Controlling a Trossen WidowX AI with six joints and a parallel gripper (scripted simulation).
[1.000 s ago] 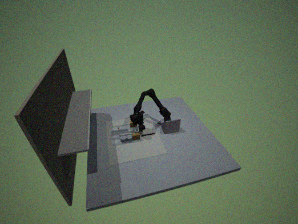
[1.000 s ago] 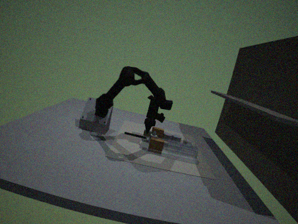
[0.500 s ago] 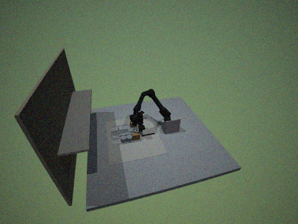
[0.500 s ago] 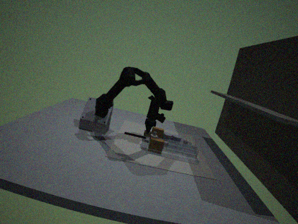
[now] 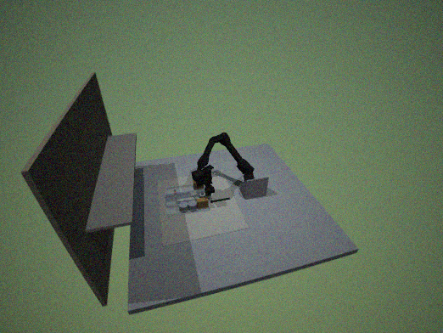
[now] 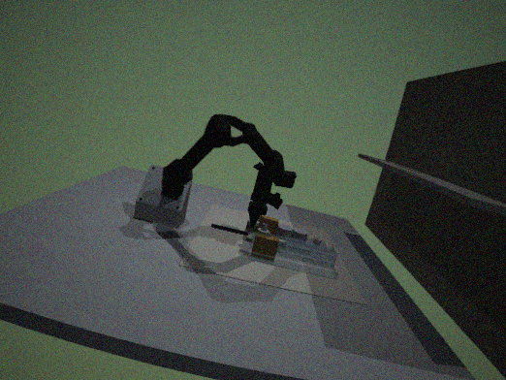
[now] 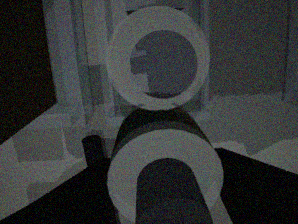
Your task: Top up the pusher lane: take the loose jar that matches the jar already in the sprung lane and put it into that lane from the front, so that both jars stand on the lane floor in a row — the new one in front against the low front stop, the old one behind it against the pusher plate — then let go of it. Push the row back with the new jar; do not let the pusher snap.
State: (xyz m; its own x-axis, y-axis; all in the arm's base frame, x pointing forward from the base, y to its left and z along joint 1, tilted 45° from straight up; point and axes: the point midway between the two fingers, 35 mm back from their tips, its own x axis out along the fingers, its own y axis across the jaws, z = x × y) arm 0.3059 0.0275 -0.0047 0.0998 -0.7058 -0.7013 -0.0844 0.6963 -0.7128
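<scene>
My gripper tip is now 8 cm past the thin black bar, 5 cm above it and 3 cm to the right of it. The rest, counted from my gripper tip: lane rack: 19 cm ahead, 4 cm below, 1 cm to the right; grey shelf: 54 cm ahead, 31 cm above, 8 cm to the left.
</scene>
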